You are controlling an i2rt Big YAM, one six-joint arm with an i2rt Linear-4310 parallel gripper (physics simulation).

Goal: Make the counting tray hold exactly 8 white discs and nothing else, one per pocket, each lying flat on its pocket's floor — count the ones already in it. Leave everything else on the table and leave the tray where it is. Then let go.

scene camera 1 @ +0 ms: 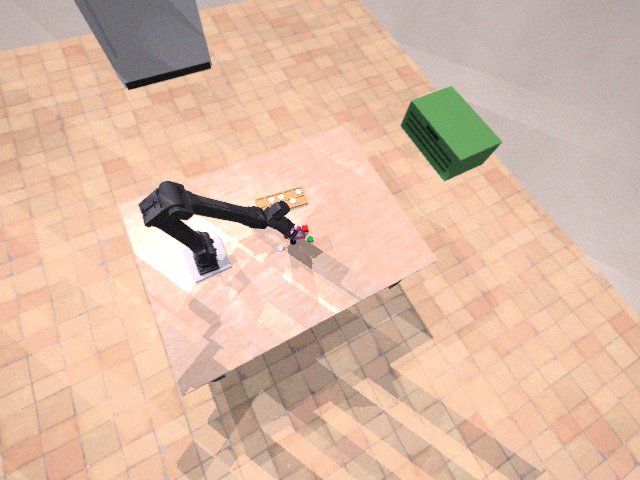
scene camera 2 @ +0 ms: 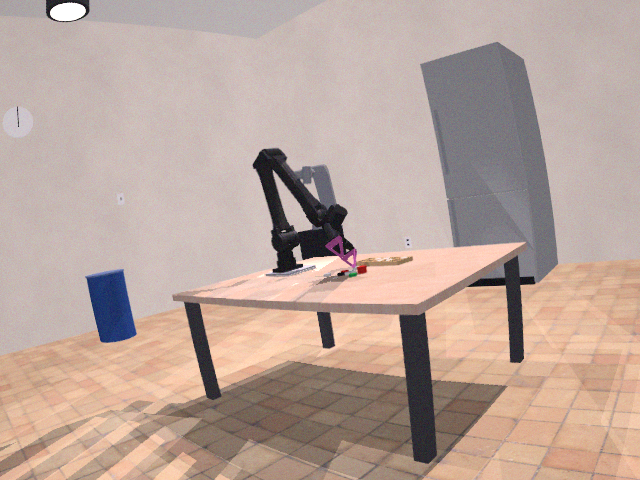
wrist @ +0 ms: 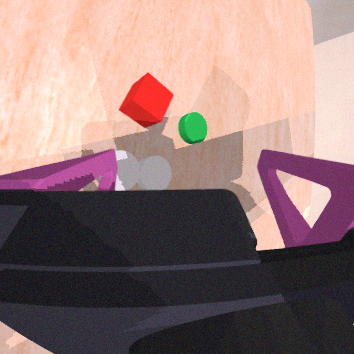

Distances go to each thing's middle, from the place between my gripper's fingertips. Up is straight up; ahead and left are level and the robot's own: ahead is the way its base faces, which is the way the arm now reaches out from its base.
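Scene:
Red cube (wrist: 146, 101): 3 cm below my hand, 4 cm ahead of it, 3 cm to the left of it. Green disc (wrist: 192, 128): 4 cm below my hand, 3 cm to the right of it, 4 cm ahead of it.

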